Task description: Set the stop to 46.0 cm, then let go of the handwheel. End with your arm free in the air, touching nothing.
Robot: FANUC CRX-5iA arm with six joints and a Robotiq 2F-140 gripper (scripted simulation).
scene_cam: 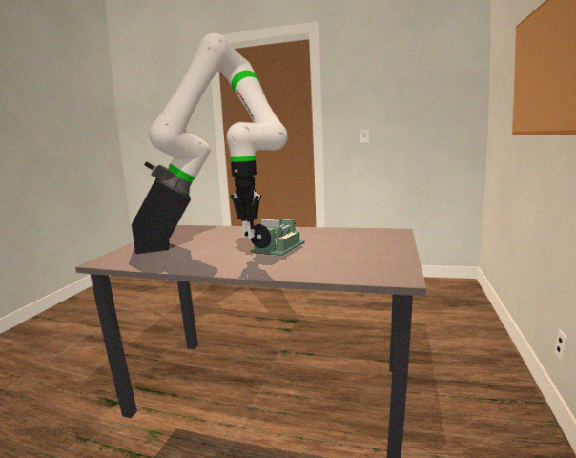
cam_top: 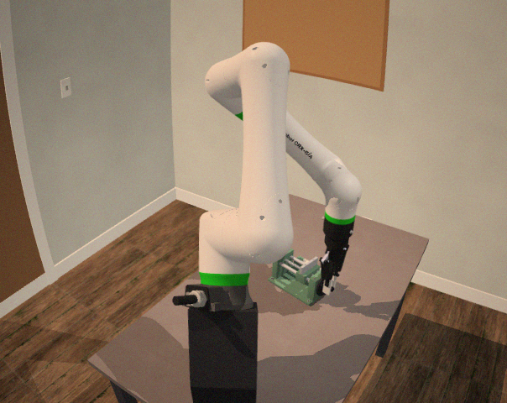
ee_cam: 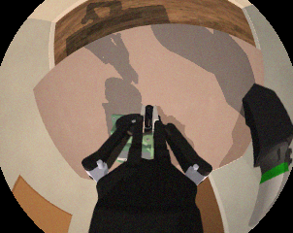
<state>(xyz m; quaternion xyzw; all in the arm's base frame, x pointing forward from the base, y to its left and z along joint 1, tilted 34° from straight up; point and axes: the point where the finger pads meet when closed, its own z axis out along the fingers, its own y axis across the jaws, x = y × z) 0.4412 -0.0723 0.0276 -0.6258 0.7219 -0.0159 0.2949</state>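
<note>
My hand is 5 cm short of the green stop fixture, 11 cm to the right of it and 2 cm above it. From my hand the other things lie so: black handwheel (1 cm ahead, 2 cm to the left, 2 cm below).
</note>
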